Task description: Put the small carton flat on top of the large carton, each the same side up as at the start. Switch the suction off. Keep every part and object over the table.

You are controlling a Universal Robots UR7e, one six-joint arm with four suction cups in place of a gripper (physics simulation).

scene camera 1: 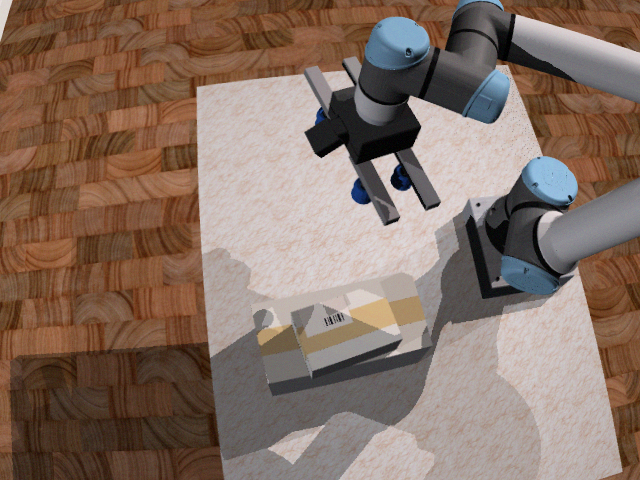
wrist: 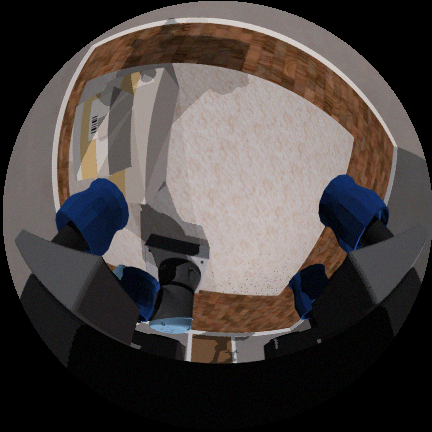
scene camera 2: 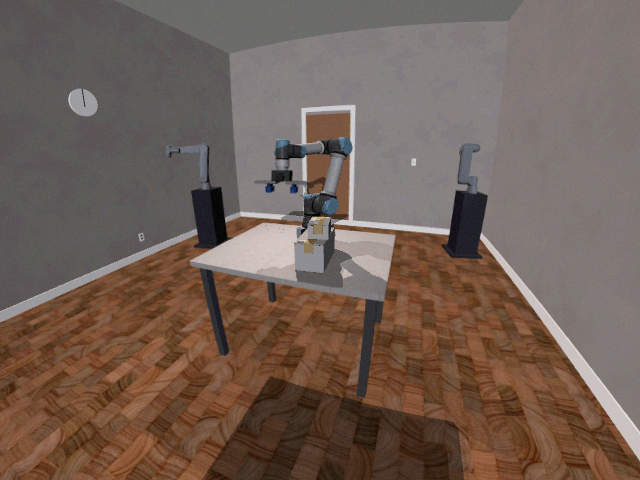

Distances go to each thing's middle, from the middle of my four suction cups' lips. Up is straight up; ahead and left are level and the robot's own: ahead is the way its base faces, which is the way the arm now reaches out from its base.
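There's the small carton [scene camera 1: 346,330], which sits 10 cm ahead of my suction cup, 23 cm to the left of it and 19 cm below it. And there's the large carton [scene camera 1: 286,371], also counted from my suction cup: 21 cm to the left of it, 10 cm ahead of it and 30 cm below it.
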